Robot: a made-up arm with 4 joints.
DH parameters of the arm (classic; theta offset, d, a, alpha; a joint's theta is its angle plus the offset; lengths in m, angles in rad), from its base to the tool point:
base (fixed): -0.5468 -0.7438 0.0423 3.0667
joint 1: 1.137 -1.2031 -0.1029 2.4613
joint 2: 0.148 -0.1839 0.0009 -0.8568
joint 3: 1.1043 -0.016 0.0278 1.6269
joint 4: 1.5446 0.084 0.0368 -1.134
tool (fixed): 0.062 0.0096 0 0
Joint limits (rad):
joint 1: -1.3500..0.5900
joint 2: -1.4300..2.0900
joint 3: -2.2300..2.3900
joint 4: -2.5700..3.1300
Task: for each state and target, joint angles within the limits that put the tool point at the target. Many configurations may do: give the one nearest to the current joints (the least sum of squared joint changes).
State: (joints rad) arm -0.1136 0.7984 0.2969 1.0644
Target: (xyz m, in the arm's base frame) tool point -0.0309 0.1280 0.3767
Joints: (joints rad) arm 0.2045 0.0215 -0.3531 1.3211
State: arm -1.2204 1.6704 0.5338 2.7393
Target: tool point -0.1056 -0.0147 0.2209
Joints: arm -1.2127 1.9648 0.9421 3.0255
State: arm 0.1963 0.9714 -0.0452 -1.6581
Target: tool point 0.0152 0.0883 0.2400
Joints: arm 0.1390 0.7294 -0.0024 -1.7573
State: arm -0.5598 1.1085 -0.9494 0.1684
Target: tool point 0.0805 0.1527 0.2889
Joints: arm 0.1236 1.6701 -0.3204 -0.1398
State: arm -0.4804 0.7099 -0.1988 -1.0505
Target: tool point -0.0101 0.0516 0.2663
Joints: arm -0.1391 0.2680 0.0859 -1.2788
